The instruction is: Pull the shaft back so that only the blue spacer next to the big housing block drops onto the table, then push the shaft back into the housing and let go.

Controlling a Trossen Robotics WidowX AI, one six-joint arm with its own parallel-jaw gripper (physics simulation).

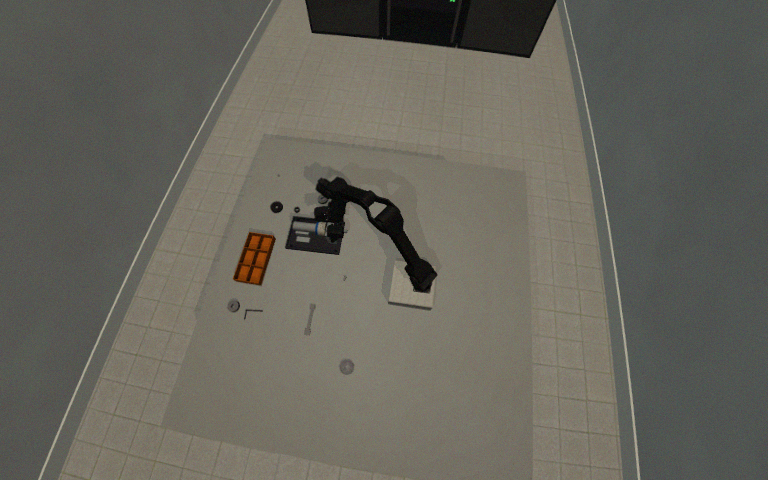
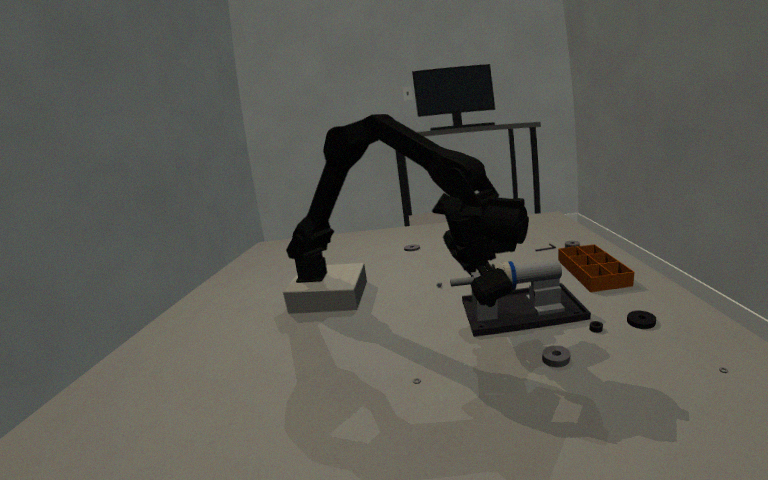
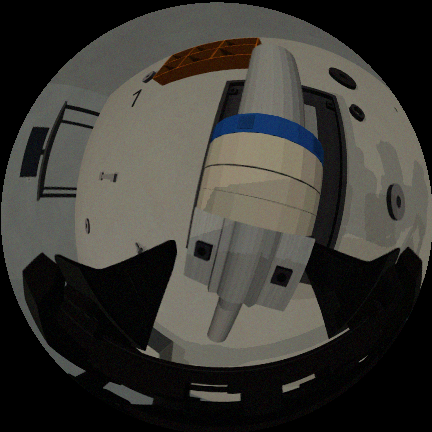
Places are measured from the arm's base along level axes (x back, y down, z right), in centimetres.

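Pixels of known places: arm's base at its link origin: (image 1: pixel 422 284) (image 2: pixel 312 277).
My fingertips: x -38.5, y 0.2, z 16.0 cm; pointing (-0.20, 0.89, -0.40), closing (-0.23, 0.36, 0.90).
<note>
For each thing: its top centre in the pictures, then the offset to it from my fingertips. "spot": a spot on its surface instead.
- blue spacer ring at its top centre: (image 3: pixel 259 121) (image 2: pixel 510 262) (image 1: pixel 316 225) dy -5.4, dx -5.6, dz +0.7 cm
- shaft's thin grey end at a spot on its surface: (image 3: pixel 222 322) (image 2: pixel 462 278) spot: dy -3.3, dx +3.8, dz +1.0 cm
- orange divided tray at its top centre: (image 3: pixel 201 50) (image 2: pixel 593 259) (image 1: pixel 253 256) dy +1.9, dx -30.6, dz -13.6 cm
- small black ring at its top centre: (image 3: pixel 357 110) (image 2: pixel 596 324) dy +4.4, dx -19.3, dz +11.5 cm
- grey ring at its top centre: (image 3: pixel 398 201) (image 2: pixel 556 353) dy +4.2, dx -8.9, dz +18.5 cm
A grey cylindrical housing (image 1: pixel 303 225) (image 2: pixel 538 270) (image 3: pixel 272 80) lies horizontally over a dark base plate (image 1: pixel 317 246) (image 2: pixel 526 326). A blue spacer ring (image 1: pixel 316 227) (image 2: pixel 512 272) (image 3: pixel 270 127) sits against its near end, with cream spacers (image 3: pixel 262 182) stacked beside it. A grey bracket (image 3: pixel 250 265) with two dark bolts adjoins the cream stack. The shaft's thin grey end (image 2: pixel 461 281) (image 3: pixel 222 322) sticks out behind the bracket. My gripper (image 2: pixel 491 284) (image 3: pixel 240 246) is open and empty, its fingers on either side of the bracket; whether they touch it is unclear.
An orange divided tray (image 1: pixel 248 282) (image 2: pixel 611 280) (image 3: pixel 210 67) stands beyond the housing end. A black ring (image 1: pixel 276 207) (image 2: pixel 641 322) (image 3: pixel 342 78), a small black ring (image 3: pixel 352 110) and a grey ring (image 2: pixel 556 361) (image 3: pixel 391 202) lie beside the plate. The arm stands on a pale block (image 1: pixel 407 297) (image 2: pixel 322 301).
</note>
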